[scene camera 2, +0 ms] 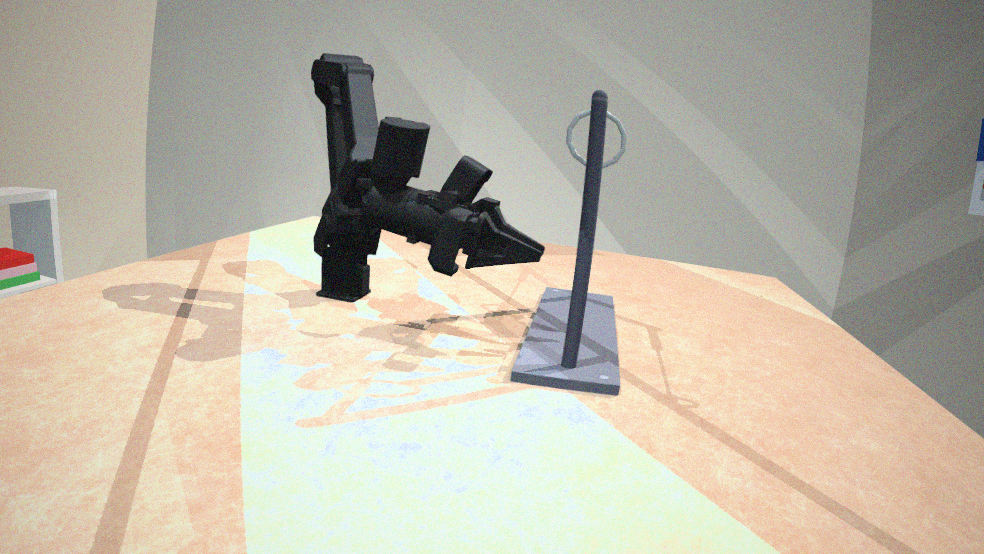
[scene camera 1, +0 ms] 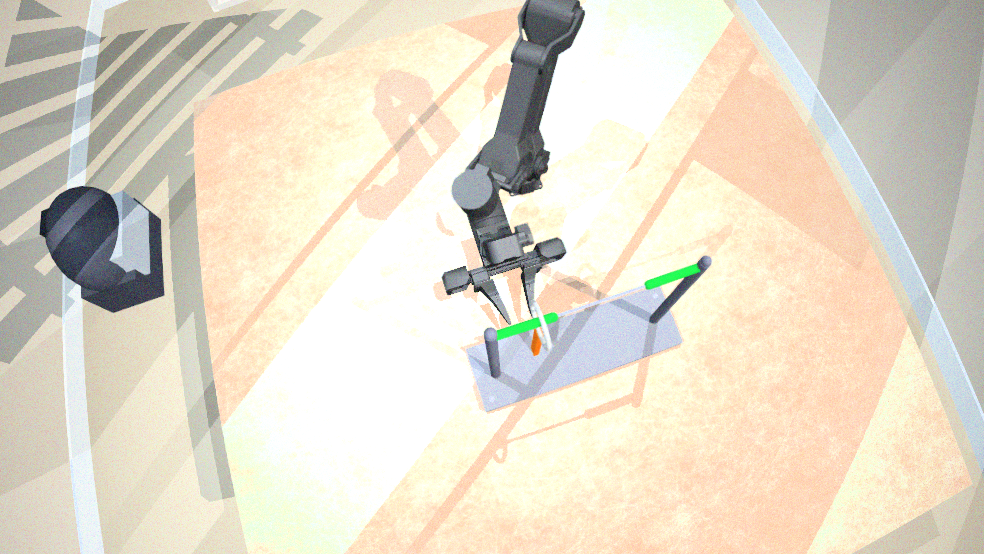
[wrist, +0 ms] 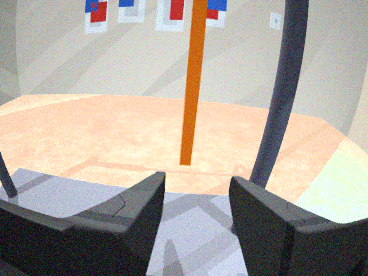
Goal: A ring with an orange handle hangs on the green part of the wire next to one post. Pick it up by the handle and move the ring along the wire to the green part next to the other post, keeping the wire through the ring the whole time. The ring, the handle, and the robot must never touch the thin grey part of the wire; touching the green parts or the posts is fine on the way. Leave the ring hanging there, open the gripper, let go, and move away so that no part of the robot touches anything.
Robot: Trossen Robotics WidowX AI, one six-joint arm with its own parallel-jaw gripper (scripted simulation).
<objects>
My gripper shows in scene camera 2, in scene camera 1 and in the wrist view (198,182). One and the same spot on my gripper: (scene camera 1: 481,281) is (scene camera 2: 477,219).
</objects>
